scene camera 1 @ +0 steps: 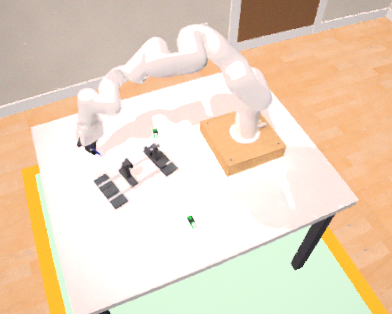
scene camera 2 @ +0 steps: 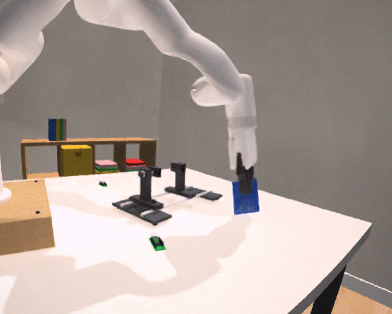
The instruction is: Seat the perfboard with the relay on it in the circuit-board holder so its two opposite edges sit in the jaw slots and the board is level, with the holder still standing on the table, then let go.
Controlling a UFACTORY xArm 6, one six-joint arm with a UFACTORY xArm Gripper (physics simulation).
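Where they show: gripper, fingertip midpoint: [scene camera 1: 90, 149] [scene camera 2: 247, 192]; arm's base, origin of the base link: [scene camera 1: 244, 133].
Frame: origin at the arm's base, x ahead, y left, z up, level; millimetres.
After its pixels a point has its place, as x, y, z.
Observation:
The blue perfboard [scene camera 1: 97, 152] {587, -172, -14} [scene camera 2: 246, 204] {591, -208, -32} hangs upright, edge down, from the gripper, off to the side of the holder. No relay can be made out on it. My gripper [scene camera 1: 91, 148] {608, -193, -5} [scene camera 2: 245, 188] {608, -193, -5} points down and is shut on the board's upper part; the board's lower part shows below the fingers in the scene camera 2 view. Whether the board touches the table cannot be told. The black circuit-board holder stands on the table, with one jaw post [scene camera 1: 155, 151] {381, -40, 32} [scene camera 2: 145, 187] {372, -65, 8} and another jaw post [scene camera 1: 127, 170] {509, -7, 22} [scene camera 2: 178, 176] {502, -23, 15} on flat feet joined by thin rods. No board sits between its jaws.
A small green part [scene camera 1: 155, 133] {324, -200, -51} [scene camera 2: 157, 243] {319, -216, -60} lies on the table near the holder on the gripper-shadow side. Another small green part [scene camera 1: 192, 221] {359, 252, -61} [scene camera 2: 102, 184] {355, 239, -58} lies on the opposite side. The arm stands on a wooden block [scene camera 1: 255, 161] {22, 131, -27} [scene camera 2: 25, 235] {88, -139, -32}. A shelf unit [scene camera 2: 90, 140] is in the background.

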